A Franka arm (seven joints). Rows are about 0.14 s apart.
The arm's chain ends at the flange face. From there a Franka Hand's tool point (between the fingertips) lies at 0.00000 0.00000 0.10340 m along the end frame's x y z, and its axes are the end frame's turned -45 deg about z.
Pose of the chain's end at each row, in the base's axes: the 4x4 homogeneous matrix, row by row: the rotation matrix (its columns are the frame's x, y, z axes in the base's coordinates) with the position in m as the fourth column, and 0 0 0 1 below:
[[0.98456 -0.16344 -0.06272 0.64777], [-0.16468 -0.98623 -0.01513 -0.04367], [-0.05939 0.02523 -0.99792 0.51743], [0 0 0 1]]
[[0.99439 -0.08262 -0.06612 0.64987], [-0.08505 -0.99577 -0.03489 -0.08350], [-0.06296 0.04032 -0.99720 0.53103], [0 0 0 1]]
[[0.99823 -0.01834 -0.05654 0.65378], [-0.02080 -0.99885 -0.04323 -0.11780], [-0.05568 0.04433 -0.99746 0.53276], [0 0 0 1]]
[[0.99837 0.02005 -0.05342 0.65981], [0.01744 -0.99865 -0.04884 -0.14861], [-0.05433 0.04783 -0.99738 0.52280], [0 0 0 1]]
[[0.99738 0.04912 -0.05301 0.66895], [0.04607 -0.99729 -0.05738 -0.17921], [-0.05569 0.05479 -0.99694 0.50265], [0 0 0 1]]
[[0.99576 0.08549 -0.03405 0.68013], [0.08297 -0.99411 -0.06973 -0.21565], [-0.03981 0.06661 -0.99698 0.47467], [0 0 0 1]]
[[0.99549 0.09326 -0.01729 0.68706], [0.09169 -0.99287 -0.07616 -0.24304], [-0.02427 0.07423 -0.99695 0.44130], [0 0 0 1]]
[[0.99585 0.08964 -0.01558 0.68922], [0.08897 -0.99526 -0.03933 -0.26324], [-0.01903 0.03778 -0.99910 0.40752], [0 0 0 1]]
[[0.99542 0.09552 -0.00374 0.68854], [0.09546 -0.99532 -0.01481 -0.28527], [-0.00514 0.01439 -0.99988 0.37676], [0 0 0 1]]
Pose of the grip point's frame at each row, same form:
[[0.81176 0.58062 -0.06272 0.64128], [0.58092 -0.81382 -0.01513 -0.04523], [-0.05984 -0.02415 -0.99792 0.41425], [0 0 0 1]]
[[0.76156 0.64472 -0.06612 0.64303], [0.64398 -0.76426 -0.03489 -0.08711], [-0.07303 -0.01601 -0.99720 0.42792], [0 0 0 1]]
[[0.71882 0.69289 -0.05654 0.64793], [0.69159 -0.72100 -0.04323 -0.12227], [-0.07072 -0.00803 -0.99746 0.42962], [0 0 0 1]]
[[0.69178 0.72013 -0.05342 0.65429], [0.71848 -0.69382 -0.04884 -0.15366], [-0.07224 -0.00460 -0.99738 0.41967], [0 0 0 1]]
[[0.67052 0.73999 -0.05301 0.66347], [0.73777 -0.67261 -0.05738 -0.18514], [-0.07812 -0.00064 -0.99694 0.39957], [0 0 0 1]]
[[0.64366 0.76456 -0.03405 0.67661], [0.76161 -0.64427 -0.06973 -0.22286], [-0.07525 0.01895 -0.99698 0.37158], [0 0 0 1]]
[[0.63797 0.76986 -0.01729 0.68527], [0.76690 -0.63723 -0.07616 -0.25091], [-0.06965 0.03533 -0.99695 0.33822], [0 0 0 1]]
[[0.64079 0.76756 -0.01558 0.68761], [0.76667 -0.64084 -0.03933 -0.26731], [-0.04017 0.01326 -0.99910 0.30421], [0 0 0 1]]
[[0.63633 0.77141 -0.00374 0.68815], [0.77130 -0.63630 -0.01481 -0.28680], [-0.01381 0.00654 -0.99988 0.27337], [0 0 0 1]]

